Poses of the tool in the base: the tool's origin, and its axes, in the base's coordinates. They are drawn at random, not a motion.
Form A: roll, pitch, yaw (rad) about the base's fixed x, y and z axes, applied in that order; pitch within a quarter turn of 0, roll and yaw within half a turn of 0; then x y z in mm.
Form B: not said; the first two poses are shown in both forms.
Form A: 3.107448 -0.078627 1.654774 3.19 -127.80 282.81
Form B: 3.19 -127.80 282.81 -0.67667 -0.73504 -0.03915 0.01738
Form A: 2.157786 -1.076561 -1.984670 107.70 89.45 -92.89
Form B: 107.70 89.45 -92.89 0.21103 -0.76605 -0.09248 0.60007
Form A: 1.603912 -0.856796 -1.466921 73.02 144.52 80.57
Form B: 73.02 144.52 80.57 0.29230 -0.65223 -0.20161 0.66971
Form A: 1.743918 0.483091 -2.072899 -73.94 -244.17 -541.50
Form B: -73.94 -244.17 -541.50 0.51102 -0.56137 -0.63084 0.16052
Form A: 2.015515 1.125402 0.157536 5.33 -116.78 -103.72
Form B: 5.33 -116.78 -103.72 0.69063 0.34014 -0.41420 0.48556
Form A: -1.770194 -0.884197 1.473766 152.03 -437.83 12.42
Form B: 152.03 -437.83 12.42 -0.33602 -0.67072 0.13937 0.64637
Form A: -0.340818 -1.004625 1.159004 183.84 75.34 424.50
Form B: 183.84 75.34 424.50 0.13546 -0.47841 0.40469 0.76746
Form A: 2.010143 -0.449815 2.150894 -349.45 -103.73 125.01
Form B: -349.45 -103.73 125.01 0.49635 0.66720 0.54921 0.08274
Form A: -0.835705 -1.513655 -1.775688 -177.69 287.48 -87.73
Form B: -177.69 287.48 -87.73 -0.67298 -0.16718 -0.69127 0.20320
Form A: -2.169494 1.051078 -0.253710 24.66 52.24 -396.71
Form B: 24.66 52.24 -396.71 -0.72907 0.32924 0.38889 0.45697
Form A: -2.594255 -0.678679 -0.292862 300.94 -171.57 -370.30
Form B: 300.94 -171.57 -370.30 -0.91129 0.04347 -0.35423 0.20537
